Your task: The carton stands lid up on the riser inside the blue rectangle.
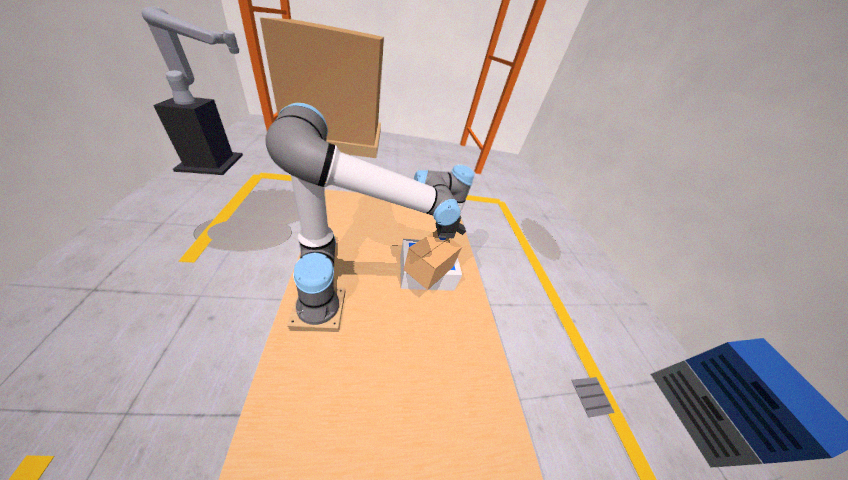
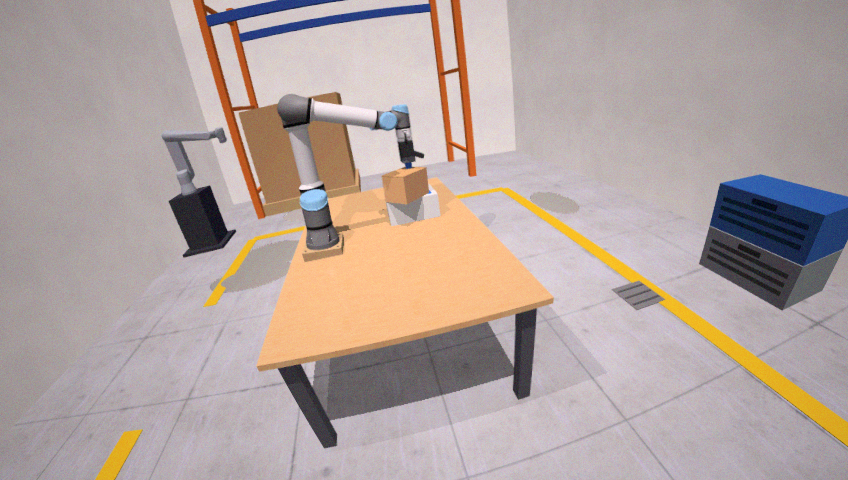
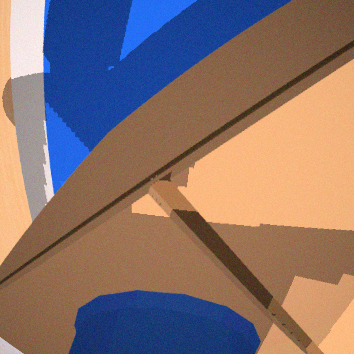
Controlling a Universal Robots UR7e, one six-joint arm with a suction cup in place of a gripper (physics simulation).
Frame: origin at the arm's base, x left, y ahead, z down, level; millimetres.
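Seen in the pictures: hand at its tool point: (image 1: 441, 239) (image 3: 168, 286); arm's base at its link origin: (image 1: 318, 306) (image 2: 323, 242).
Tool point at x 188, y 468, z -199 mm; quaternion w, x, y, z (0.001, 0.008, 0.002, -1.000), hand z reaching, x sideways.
Observation:
Offsets run from my tool point to a thing's top centre. Level surfaces: height alone.
The brown carton {dx -60, dy -35, dz -19 mm} (image 1: 433, 262) (image 2: 405, 186) (image 3: 275, 150) hangs from my suction gripper (image 1: 443, 239) (image 2: 408, 165) (image 3: 167, 322), whose blue cup is against its upper face, beside a seam. The carton is over the white riser {dx +14, dy -15, dz +116 mm} (image 1: 447, 281) (image 2: 432, 209) (image 3: 25, 40) and turned at an angle to the riser's sides. It casts a shadow on the riser and appears a little above it; the exact gap is hard to tell. Parts of the blue rectangle {dx +14, dy -15, dz +116 mm} (image 1: 411, 244) (image 2: 429, 192) (image 3: 140, 20) show past the carton; the rest is hidden.
The riser stands on the wooden table {dz +236 mm} (image 1: 380, 380) (image 2: 410, 279), across from the arm's base (image 1: 316, 300) (image 2: 321, 236). A grey arm on a black pedestal (image 1: 193, 133) (image 2: 199, 220), an orange rack frame (image 1: 505, 89) (image 2: 465, 118) and stacked crates (image 1: 737, 398) (image 2: 767, 237) stand away from the table.

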